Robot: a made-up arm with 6 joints.
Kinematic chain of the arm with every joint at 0, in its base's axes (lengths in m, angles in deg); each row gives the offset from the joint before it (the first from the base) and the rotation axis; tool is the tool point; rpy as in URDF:
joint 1: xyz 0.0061 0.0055 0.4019 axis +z
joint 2: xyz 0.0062 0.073 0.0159 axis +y
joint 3: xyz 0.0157 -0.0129 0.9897 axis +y
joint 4: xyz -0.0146 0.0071 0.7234 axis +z
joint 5: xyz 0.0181 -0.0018 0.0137 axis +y
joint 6: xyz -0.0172 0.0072 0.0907 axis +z
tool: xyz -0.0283 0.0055 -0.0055 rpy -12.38 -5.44 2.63
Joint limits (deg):
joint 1: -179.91..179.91
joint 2: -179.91..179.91
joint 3: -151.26..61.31
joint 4: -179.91..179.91
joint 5: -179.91..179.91
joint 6: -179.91..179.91
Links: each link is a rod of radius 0.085 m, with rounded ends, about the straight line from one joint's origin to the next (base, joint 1, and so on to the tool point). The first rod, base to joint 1, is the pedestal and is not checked.
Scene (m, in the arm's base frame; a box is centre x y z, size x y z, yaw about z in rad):
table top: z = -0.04
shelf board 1: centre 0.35 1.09 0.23 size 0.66 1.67 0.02 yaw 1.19
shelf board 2: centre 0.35 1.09 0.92 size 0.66 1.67 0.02 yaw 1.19
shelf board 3: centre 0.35 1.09 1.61 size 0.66 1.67 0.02 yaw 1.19
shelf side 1: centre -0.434 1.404 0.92 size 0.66 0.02 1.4 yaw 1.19
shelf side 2: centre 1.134 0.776 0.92 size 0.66 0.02 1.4 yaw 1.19
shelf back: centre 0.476 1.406 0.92 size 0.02 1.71 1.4 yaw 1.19
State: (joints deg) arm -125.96 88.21 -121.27 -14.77 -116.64 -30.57
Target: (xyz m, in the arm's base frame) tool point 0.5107 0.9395 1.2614
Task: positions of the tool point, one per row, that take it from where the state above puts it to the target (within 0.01 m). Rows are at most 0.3 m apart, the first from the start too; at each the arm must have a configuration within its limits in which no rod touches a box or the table.
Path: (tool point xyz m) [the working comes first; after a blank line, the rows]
Joints at the target: -112.50 -23.74 -67.11 -17.72 -104.93 -34.93
Straight joint move there: touches shelf board 3.

1: -0.2160 -0.4448 1.1189
2: -0.1411 -0.3303 1.2523
3: -0.0368 -0.1980 1.3553
4: 0.0949 -0.0555 1.4206
5: 0.2488 0.0888 1.4424
6: 0.4184 0.2263 1.4168
7: 0.5114 0.4426 1.4071
8: 0.5452 0.6875 1.3550
9: 0.5107 0.9396 1.2613

